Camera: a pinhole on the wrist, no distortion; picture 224 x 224 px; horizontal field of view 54.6 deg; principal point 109.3 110.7 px. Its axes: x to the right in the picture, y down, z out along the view. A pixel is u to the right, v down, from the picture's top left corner.
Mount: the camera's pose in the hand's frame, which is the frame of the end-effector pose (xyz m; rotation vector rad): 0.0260 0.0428 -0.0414 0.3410 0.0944 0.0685
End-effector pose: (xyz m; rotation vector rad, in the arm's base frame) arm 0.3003 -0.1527 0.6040 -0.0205 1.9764 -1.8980
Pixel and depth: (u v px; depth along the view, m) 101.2 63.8 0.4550
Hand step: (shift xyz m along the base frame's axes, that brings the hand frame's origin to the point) -0.0058 -0.3714 0.1774
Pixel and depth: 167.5 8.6 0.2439
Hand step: -0.1071 -0.1826 0.1019
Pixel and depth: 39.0 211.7 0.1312
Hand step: 0.0500 -0.0953 -0.0497
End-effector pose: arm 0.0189 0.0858 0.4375 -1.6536 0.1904 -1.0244
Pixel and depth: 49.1 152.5 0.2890
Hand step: 0.1597 0.2005 -0.0069
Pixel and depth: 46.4 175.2 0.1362
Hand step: 0.0837 0.0626 -0.0281
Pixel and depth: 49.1 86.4 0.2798
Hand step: 0.1074 0.1980 0.0632
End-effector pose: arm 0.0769 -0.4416 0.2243 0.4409 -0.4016 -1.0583
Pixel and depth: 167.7 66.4 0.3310
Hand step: -0.1478 -0.2243 0.1526
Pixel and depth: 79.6 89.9 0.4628
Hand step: -0.3077 -0.1364 0.2413
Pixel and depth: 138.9 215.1 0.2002
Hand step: -0.0099 -0.0595 0.1927
